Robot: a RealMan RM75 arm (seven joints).
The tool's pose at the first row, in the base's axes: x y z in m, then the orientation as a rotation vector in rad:
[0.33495 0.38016 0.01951 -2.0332 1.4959 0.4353]
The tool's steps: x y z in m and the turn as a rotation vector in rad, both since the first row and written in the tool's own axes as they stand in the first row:
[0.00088 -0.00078 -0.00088 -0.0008 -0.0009 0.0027]
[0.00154 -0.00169 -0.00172 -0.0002 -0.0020 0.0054]
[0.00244 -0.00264 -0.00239 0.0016 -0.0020 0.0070]
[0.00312 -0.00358 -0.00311 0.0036 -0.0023 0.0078]
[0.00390 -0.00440 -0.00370 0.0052 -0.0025 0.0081]
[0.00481 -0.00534 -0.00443 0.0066 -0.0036 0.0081]
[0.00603 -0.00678 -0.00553 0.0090 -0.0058 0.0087]
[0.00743 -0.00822 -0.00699 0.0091 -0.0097 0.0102]
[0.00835 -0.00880 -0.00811 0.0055 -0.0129 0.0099]
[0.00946 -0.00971 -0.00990 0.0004 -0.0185 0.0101]
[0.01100 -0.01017 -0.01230 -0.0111 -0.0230 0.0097]
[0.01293 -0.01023 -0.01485 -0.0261 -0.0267 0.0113]
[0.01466 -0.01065 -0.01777 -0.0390 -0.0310 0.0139]
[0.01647 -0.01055 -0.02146 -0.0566 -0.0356 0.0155]
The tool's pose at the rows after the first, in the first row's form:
[0.33591 0.37911 0.01990 -2.0316 1.4983 0.4379]
[0.33692 0.37829 0.02041 -2.0288 1.5005 0.4395]
[0.33805 0.37739 0.02066 -2.0263 1.5021 0.4387]
[0.33911 0.37663 0.02108 -2.0241 1.5027 0.4376]
[0.34009 0.37584 0.02131 -2.0225 1.5028 0.4366]
[0.34121 0.37490 0.02160 -2.0209 1.5020 0.4365]
[0.34289 0.37360 0.02213 -2.0175 1.5012 0.4368]
[0.34459 0.37194 0.02284 -2.0145 1.5005 0.4411]
[0.34535 0.37067 0.02335 -2.0159 1.4985 0.4470]
[0.34644 0.36892 0.02435 -2.0168 1.4957 0.4566]
[0.34719 0.36636 0.02547 -2.0236 1.4934 0.4703]
[0.34768 0.36334 0.02639 -2.0320 1.4938 0.4870]
[0.34842 0.36031 0.02780 -2.0379 1.4948 0.5030]
[0.34864 0.35664 0.02964 -2.0477 1.4946 0.5229]

